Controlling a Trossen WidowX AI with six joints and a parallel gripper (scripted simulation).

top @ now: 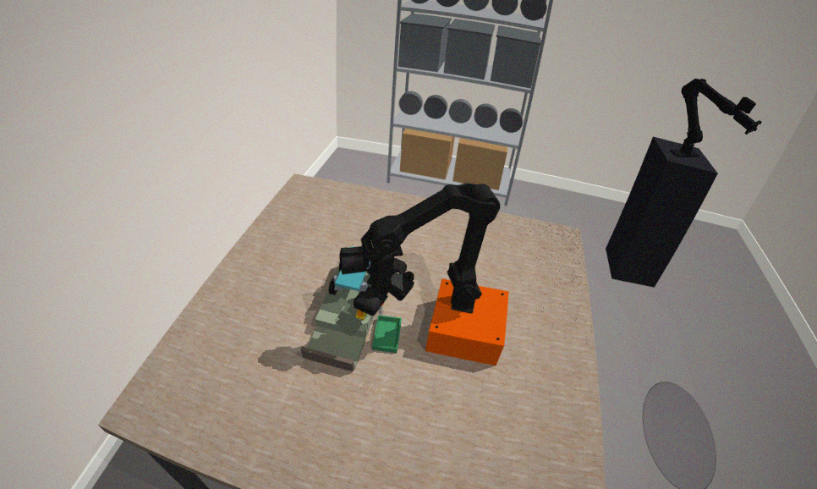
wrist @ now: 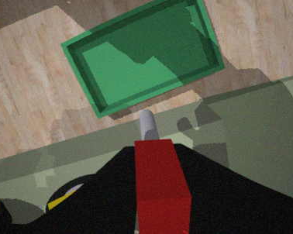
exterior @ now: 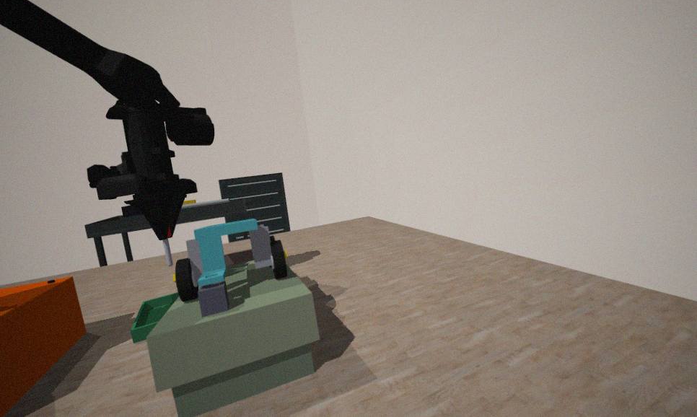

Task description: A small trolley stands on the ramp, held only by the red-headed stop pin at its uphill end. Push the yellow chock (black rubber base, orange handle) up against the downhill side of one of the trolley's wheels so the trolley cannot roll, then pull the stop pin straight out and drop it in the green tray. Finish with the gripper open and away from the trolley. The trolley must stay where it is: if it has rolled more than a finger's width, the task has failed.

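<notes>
The yellow chock lies 60 mm ahead of my gripper tip, 50 mm below it and 20 mm to the right of it. Round my gripper tip: red-headed stop pin right at my gripper tip; then ramp block 110 mm to the right, 110 mm ahead, 90 mm below; then blue trolley 110 mm to the right, 110 mm ahead, 20 mm below.
</notes>
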